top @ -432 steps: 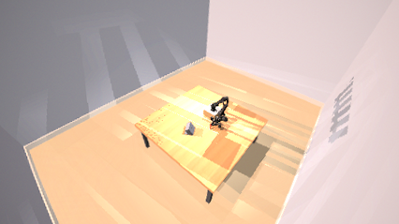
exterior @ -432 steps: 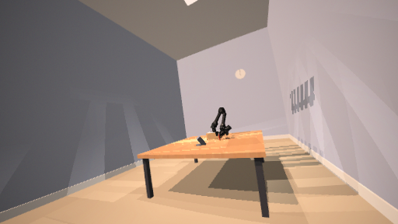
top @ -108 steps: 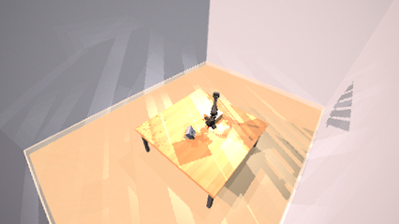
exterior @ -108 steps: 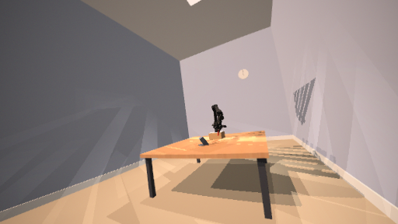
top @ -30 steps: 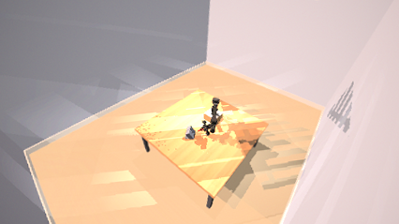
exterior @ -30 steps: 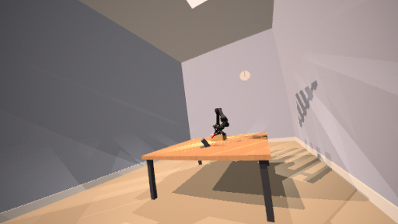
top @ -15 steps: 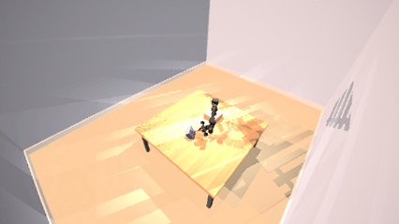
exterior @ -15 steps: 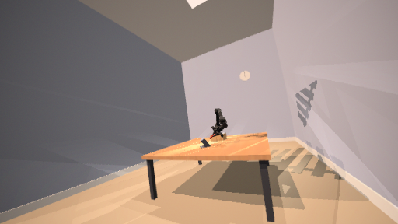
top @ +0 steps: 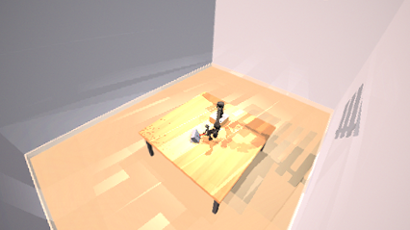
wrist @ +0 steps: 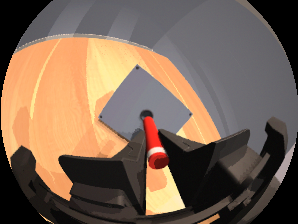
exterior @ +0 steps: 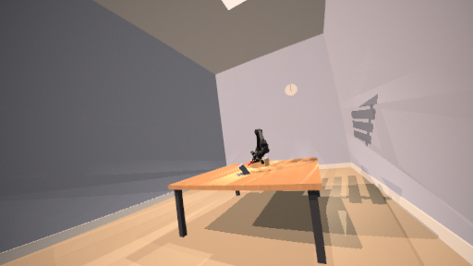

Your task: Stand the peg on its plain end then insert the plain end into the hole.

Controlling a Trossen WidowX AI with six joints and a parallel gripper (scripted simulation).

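Right now the grey sloped panel is 8 cm to the right of my gripper tip, 5 cm below it and 3 cm ahead of it. Round my gripper tip: red peg 1 cm to the left, 1 cm behind, 1 cm above.
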